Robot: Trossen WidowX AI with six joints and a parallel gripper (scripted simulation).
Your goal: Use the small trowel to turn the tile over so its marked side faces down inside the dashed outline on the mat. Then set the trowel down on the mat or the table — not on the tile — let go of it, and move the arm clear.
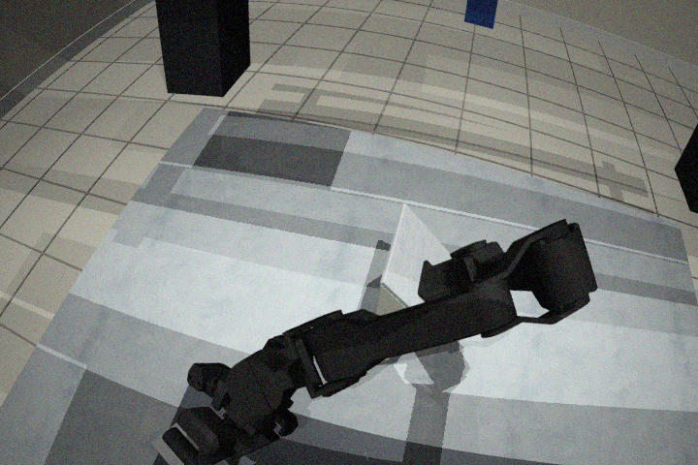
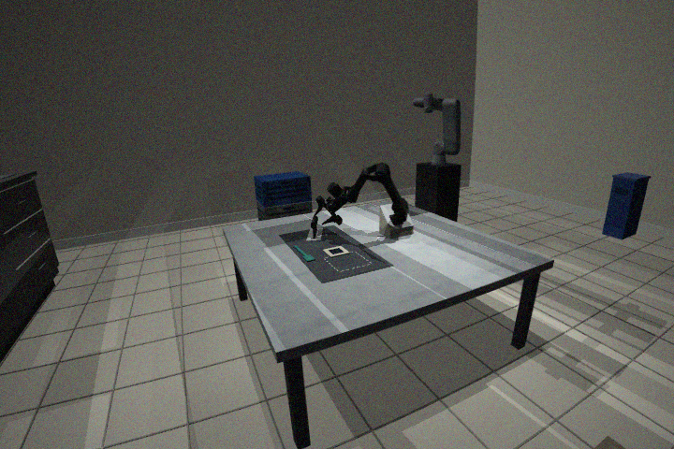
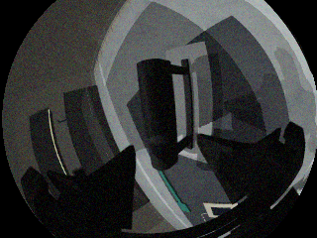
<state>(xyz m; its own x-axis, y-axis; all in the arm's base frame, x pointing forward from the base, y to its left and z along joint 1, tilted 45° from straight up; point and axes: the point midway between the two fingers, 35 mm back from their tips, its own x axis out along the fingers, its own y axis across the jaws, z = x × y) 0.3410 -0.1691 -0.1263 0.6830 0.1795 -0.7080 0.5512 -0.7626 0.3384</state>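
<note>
The dark mat is 20 cm to the left of my gripper tip, 11 cm below it and 3 cm ahead of it. From my gripper tip the other things lie so: small teal trowel: 22 cm to the left, 17 cm ahead, 8 cm below; tan tile: 27 cm to the left, 8 cm below, 3 cm ahead.
</note>
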